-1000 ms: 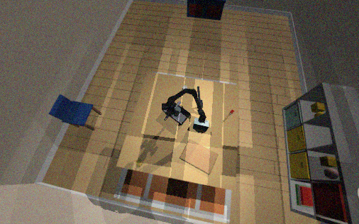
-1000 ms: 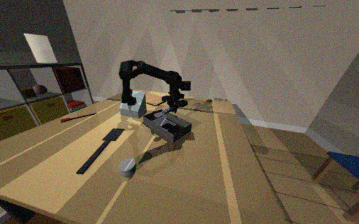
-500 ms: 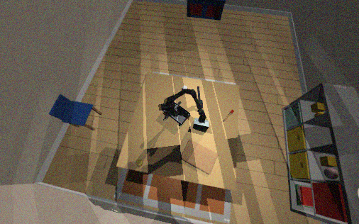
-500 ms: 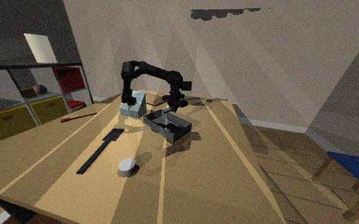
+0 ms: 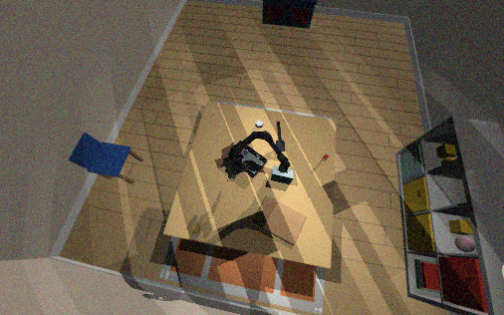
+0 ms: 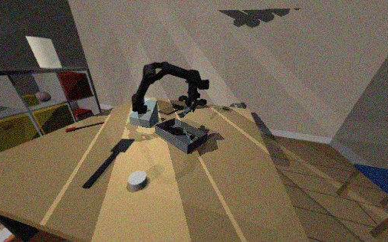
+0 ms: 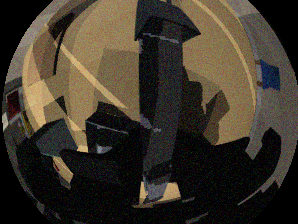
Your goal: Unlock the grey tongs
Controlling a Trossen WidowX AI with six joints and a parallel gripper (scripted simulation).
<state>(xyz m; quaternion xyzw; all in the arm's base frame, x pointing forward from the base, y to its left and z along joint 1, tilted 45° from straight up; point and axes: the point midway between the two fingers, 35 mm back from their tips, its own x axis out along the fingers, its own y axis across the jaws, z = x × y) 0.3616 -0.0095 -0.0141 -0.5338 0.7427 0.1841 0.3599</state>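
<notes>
The wooden board lies 370 mm to the left of my gripper tip, 340 mm behind it and 120 mm below it. The rest, counted from my gripper tip: grey roasting tin: 140 mm to the right, 100 mm below, 60 mm behind; black spatula: 360 mm to the right, 340 mm behind, 120 mm below; yellow object: 480 mm to the left, 310 mm ahead, 120 mm below.
</notes>
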